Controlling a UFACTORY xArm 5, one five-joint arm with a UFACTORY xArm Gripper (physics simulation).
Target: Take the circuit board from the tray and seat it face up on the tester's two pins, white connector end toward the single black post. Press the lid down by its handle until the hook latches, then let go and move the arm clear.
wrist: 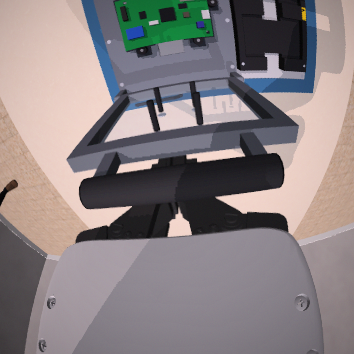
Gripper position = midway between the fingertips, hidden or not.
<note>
In view: my gripper [175, 159] and a lid [212, 114].
</note>
